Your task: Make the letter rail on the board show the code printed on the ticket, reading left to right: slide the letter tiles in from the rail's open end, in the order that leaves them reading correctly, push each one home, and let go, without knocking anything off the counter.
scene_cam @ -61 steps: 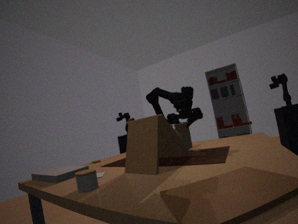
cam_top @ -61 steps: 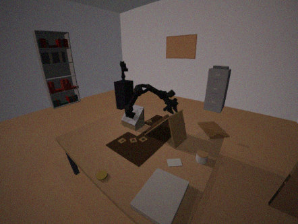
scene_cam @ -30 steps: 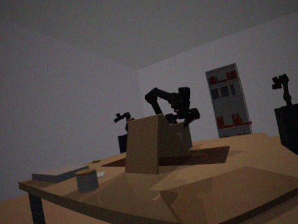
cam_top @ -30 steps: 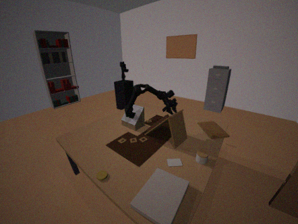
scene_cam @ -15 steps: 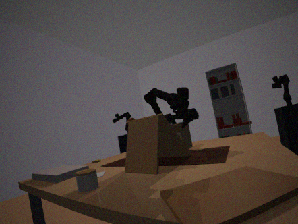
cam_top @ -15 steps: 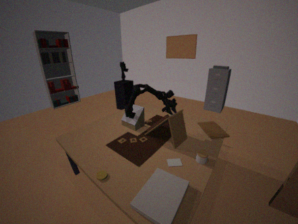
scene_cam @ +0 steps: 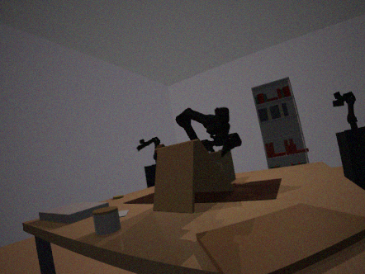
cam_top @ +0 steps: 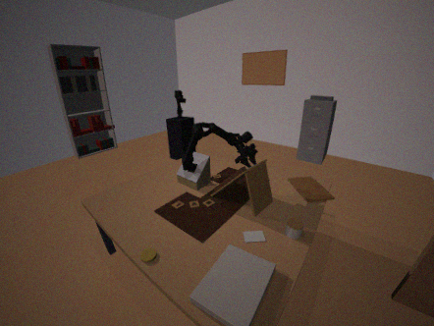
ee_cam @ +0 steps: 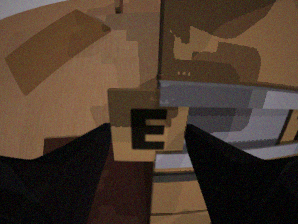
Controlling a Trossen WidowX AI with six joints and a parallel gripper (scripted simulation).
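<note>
My gripper tip is now 160 mm to the left of the tile marked t and 30 mm past it. The rest, counted from my gripper tip: tile marked e: right at my gripper tip; dark mat: 200 mm behind, 170 mm below, 160 mm to the right; white ticket: 110 mm to the right, 90 mm behind, 70 mm below.
</note>
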